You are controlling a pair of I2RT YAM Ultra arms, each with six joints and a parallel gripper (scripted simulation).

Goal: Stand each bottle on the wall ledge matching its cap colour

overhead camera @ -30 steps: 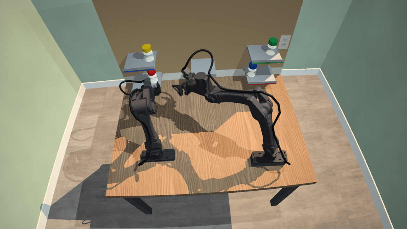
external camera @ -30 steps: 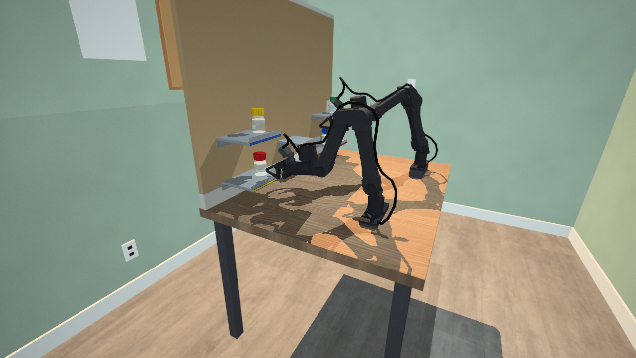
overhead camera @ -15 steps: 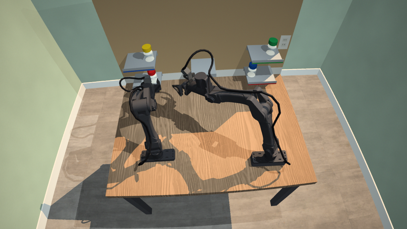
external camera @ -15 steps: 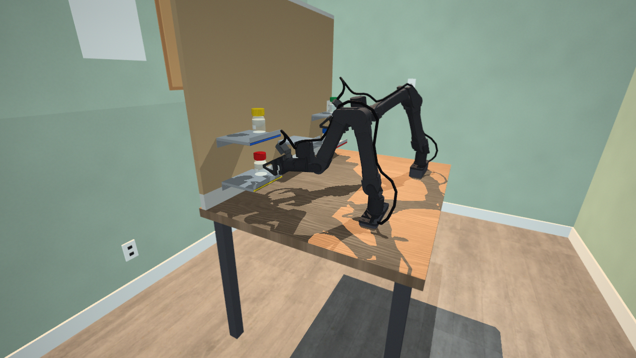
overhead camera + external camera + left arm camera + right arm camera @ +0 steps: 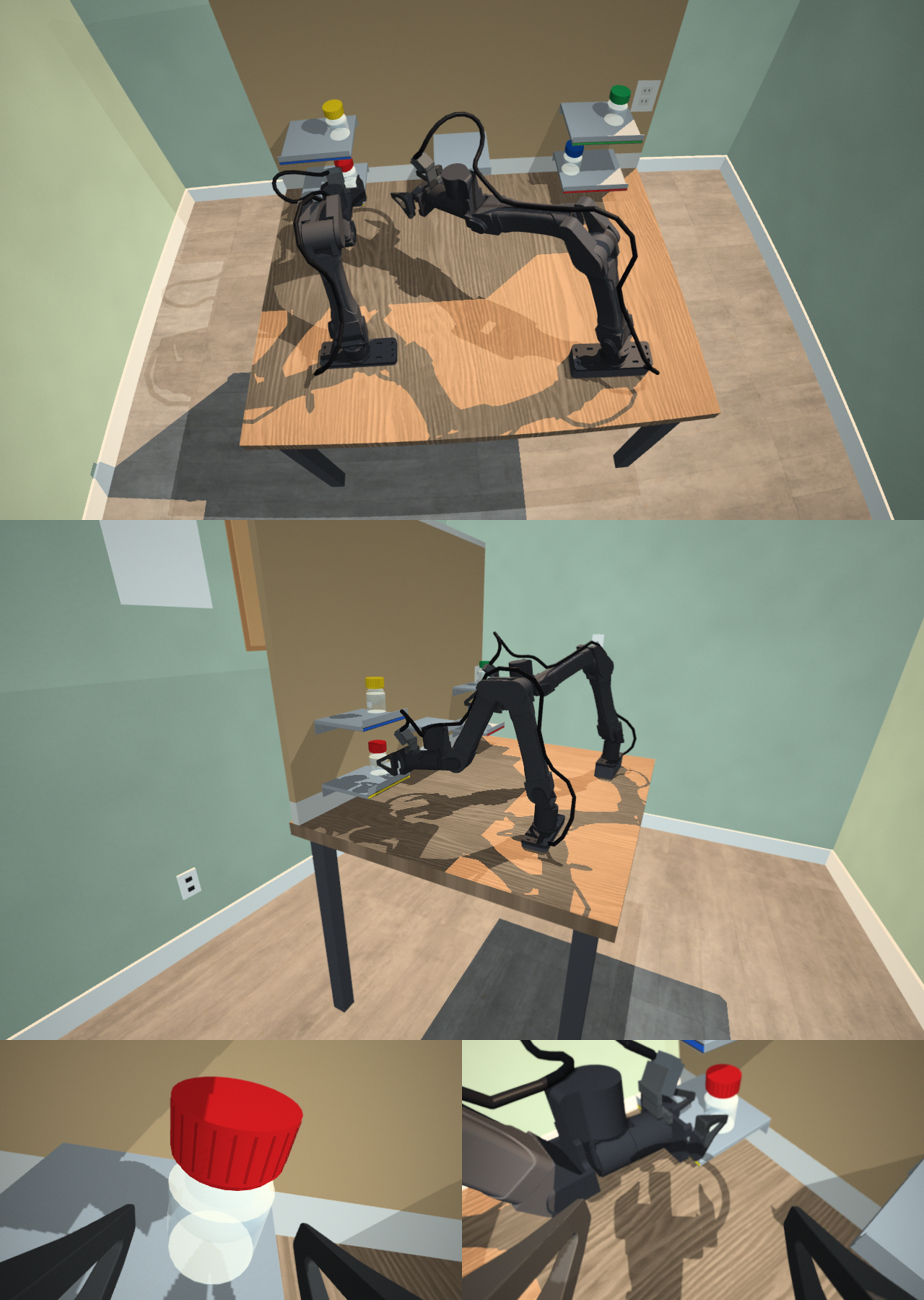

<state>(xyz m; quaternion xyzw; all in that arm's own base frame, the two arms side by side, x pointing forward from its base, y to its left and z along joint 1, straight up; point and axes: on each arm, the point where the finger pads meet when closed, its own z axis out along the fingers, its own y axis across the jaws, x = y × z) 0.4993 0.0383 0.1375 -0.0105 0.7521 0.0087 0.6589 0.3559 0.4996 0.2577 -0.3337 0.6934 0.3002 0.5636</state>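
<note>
My left hand is 30 mm short of the red-capped bottle and 10 mm above it. Round my left hand: brown wall panel 330 mm to the right, 300 mm above, 180 mm ahead; blue-capped bottle 680 mm to the right, 110 mm ahead, 10 mm below; yellow-capped bottle 180 mm above, 40 mm ahead, 10 mm to the right.
</note>
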